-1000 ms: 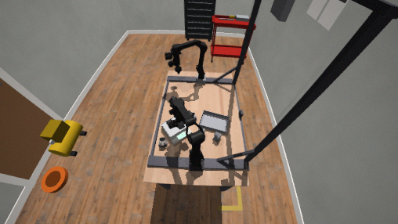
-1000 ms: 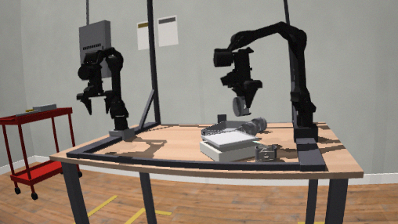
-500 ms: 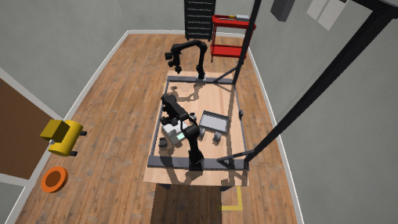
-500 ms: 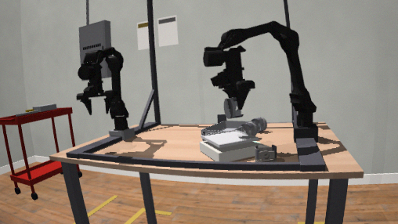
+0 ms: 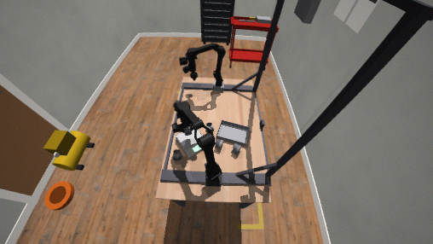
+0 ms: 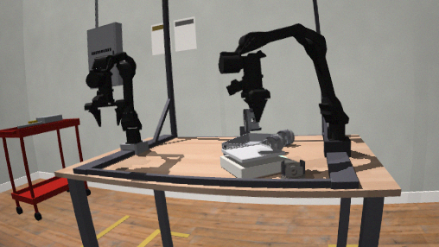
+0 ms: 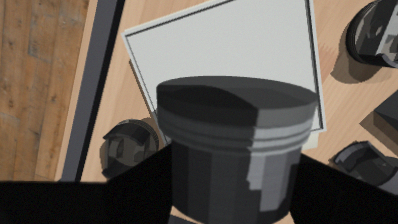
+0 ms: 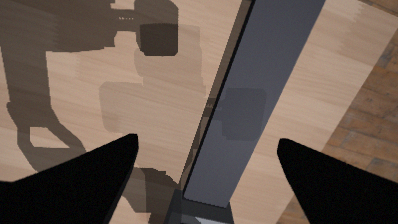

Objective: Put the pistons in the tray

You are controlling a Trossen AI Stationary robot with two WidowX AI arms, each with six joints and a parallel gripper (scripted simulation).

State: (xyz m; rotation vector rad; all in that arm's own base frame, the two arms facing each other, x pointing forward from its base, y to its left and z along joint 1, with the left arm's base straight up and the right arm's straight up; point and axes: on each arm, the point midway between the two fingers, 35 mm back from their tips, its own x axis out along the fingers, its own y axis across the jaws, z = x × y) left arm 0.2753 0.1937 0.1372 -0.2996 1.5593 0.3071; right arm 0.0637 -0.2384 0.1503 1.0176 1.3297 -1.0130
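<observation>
Now: left hand 14 cm above the scale plate and 2 cm to the left of it. Also, from my left hand: steel parts tray (33 cm behind, 19 cm below, 10 cm to the right); white scale (16 cm below, 1 cm to the right, 1 cm behind).
</observation>
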